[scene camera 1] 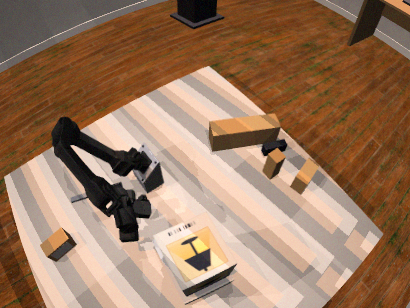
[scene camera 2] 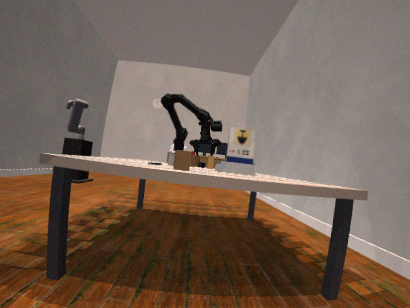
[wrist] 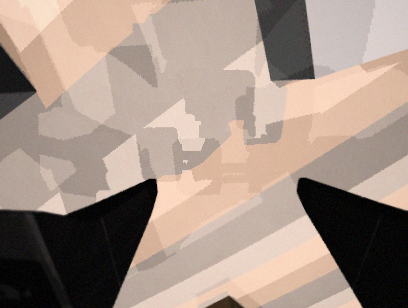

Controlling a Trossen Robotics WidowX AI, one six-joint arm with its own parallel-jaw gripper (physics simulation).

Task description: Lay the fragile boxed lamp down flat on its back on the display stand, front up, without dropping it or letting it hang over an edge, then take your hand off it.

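Places are measured from the arm's base along level axes (x back, y left, z down), in metres.
Pixels of known places: gripper, fingertip midpoint: (scene camera 2: pixel 204 156) (wrist: pixel 226 185); arm's base, link origin: (scene camera 1: pixel 143 162) (scene camera 2: pixel 178 148).
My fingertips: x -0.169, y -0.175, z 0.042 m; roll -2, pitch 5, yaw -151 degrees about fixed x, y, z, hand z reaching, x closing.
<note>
For each thing: its middle in the pictures, then the offset to it from my fingertips.
- boxed lamp, body centre: (scene camera 1: pixel 195 259) (scene camera 2: pixel 240 146) dx -0.248, dy +0.089, dz -0.099 m
- wooden block, body centre: (scene camera 1: pixel 58 244) (scene camera 2: pixel 181 160) dx +0.129, dy -0.302, dz +0.044 m
- long block, body centre: (scene camera 1: pixel 244 132) (scene camera 2: pixel 189 160) dx +0.067, dy +0.618, dz +0.029 m
- black object, body centre: (scene camera 1: pixel 274 147) dx -0.064, dy +0.683, dz +0.059 m
The boxed lamp (scene camera 1: pixel 197 254) (scene camera 2: pixel 241 145) is a white box with yellow lamp pictures. In scene camera 2 it is upright on the low pale display stand (scene camera 2: pixel 241 169), a lamp-picture face toward that camera and a blue band at its bottom. In scene camera 1 another lamp-picture face shows from above. My gripper (scene camera 2: pixel 204 156) (wrist: pixel 226 185) is open and empty, pointing down above the table beside the box, apart from it, on the left in both scene views. In the wrist view a dark strip with a pale surface shows at the upper right; whether box or stand, I cannot tell.
A wooden block (scene camera 1: pixel 58 245) (scene camera 2: pixel 184 160) (wrist: pixel 227 302) stands left of the arm. The arm's base (scene camera 1: pixel 150 172) is behind the gripper. A long block (scene camera 1: pixel 245 134), two small blocks (scene camera 1: pixel 273 164) (scene camera 1: pixel 304 176) and a black object (scene camera 1: pixel 274 147) are near the table's far edge.
</note>
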